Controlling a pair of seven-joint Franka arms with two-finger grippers.
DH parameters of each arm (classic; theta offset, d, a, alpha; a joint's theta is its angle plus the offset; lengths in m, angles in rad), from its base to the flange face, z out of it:
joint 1: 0 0.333 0 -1.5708
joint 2: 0 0 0 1.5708
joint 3: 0 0.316 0.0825 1.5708
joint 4: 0 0 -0.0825 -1.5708
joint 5: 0 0.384 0 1.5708
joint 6: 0 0 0.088 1.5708
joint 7: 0 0.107 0 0
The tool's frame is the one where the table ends.
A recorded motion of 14 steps. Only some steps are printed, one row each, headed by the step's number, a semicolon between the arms.
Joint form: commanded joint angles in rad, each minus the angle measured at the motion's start. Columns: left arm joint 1, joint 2, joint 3, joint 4, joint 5, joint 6, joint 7; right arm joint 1, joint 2, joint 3, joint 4, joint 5, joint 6, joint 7.
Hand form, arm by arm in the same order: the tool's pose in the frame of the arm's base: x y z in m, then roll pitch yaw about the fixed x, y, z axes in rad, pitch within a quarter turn. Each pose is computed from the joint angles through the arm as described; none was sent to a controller.
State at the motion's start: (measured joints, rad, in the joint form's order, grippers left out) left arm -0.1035 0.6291 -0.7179 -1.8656 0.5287 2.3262 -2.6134; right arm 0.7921 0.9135 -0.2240 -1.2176 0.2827 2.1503 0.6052
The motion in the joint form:
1: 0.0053 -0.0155 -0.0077 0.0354 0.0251 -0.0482 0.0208; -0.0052 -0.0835 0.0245 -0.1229 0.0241 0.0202 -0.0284
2: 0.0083 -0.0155 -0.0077 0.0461 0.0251 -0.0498 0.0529; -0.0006 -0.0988 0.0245 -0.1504 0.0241 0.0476 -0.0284
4: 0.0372 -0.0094 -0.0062 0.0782 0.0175 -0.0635 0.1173; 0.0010 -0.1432 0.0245 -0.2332 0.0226 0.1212 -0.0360
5: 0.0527 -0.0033 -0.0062 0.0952 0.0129 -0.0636 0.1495; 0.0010 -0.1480 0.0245 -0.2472 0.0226 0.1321 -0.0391
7: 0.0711 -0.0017 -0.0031 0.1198 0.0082 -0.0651 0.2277; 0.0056 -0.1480 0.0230 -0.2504 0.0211 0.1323 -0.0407
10: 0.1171 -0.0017 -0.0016 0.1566 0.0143 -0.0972 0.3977; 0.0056 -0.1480 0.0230 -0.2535 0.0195 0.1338 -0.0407
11: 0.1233 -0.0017 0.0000 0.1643 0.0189 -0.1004 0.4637; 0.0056 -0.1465 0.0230 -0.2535 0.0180 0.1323 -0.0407
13: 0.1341 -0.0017 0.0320 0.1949 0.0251 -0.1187 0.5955; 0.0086 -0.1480 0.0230 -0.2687 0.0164 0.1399 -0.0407
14: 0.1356 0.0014 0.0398 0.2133 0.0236 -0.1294 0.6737; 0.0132 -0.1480 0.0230 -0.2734 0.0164 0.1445 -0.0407
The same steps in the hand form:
1: 0.4736 -0.4381 0.2673 3.0981 0.0088 1.5018; 0.5918 0.4483 0.2380 -3.0429 0.0484 -0.0936
2: 0.4785 -0.4374 0.2713 3.0907 0.0119 1.4768; 0.5891 0.4475 0.2393 -3.0347 0.0358 -0.0957
4: 0.5010 -0.4236 0.2793 3.0842 0.0170 1.4599; 0.5845 0.4369 0.2412 -3.0172 0.0048 -0.1049
5: 0.5127 -0.4166 0.2829 3.0793 0.0261 1.4525; 0.5834 0.4347 0.2394 -3.0170 0.0024 -0.1049
7: 0.5291 -0.4065 0.2912 3.0629 0.0316 1.4073; 0.5815 0.4360 0.2381 -3.0207 0.0028 -0.0994
10: 0.5578 -0.3787 0.3029 3.0495 0.0045 1.2971; 0.5811 0.4353 0.2368 -3.0230 0.0030 -0.0990
11: 0.5630 -0.3742 0.3055 3.0436 -0.0057 1.2396; 0.5808 0.4351 0.2356 -3.0259 0.0045 -0.0980
13: 0.5849 -0.3509 0.3095 3.0400 -0.0441 1.1548; 0.5777 0.4340 0.2307 -3.0320 0.0074 -0.0969
14: 0.5924 -0.3451 0.3128 3.0420 -0.0559 1.0933; 0.5752 0.4358 0.2290 -3.0327 0.0070 -0.0934

